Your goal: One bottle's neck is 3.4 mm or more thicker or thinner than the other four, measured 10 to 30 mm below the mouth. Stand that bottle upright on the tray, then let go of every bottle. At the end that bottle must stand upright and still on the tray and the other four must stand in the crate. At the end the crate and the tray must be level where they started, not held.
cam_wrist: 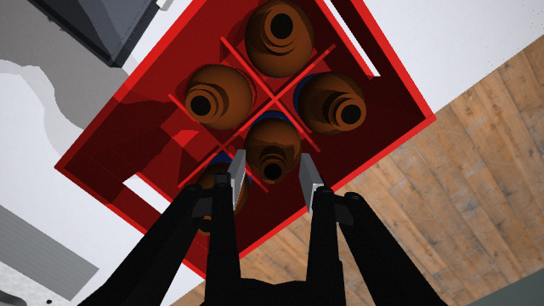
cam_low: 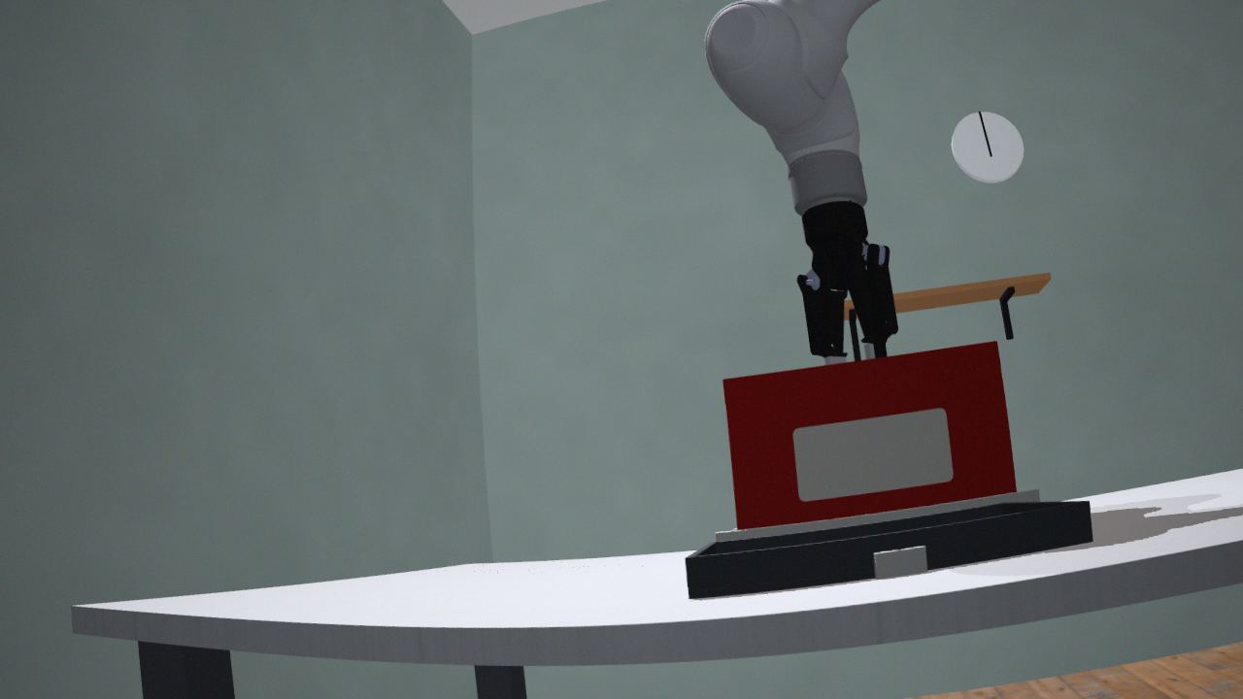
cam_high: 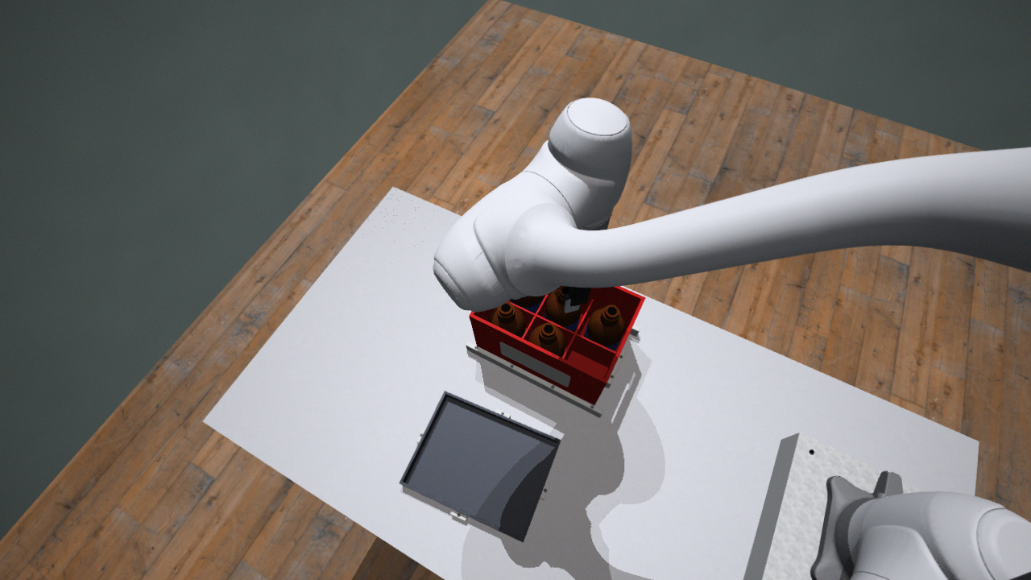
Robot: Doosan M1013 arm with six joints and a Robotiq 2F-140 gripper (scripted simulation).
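The crate is 40 mm to the left of my hand and 90 mm below it. The rest, counted from my hand: dark tray 20 mm ahead, 330 mm to the left, 160 mm below.
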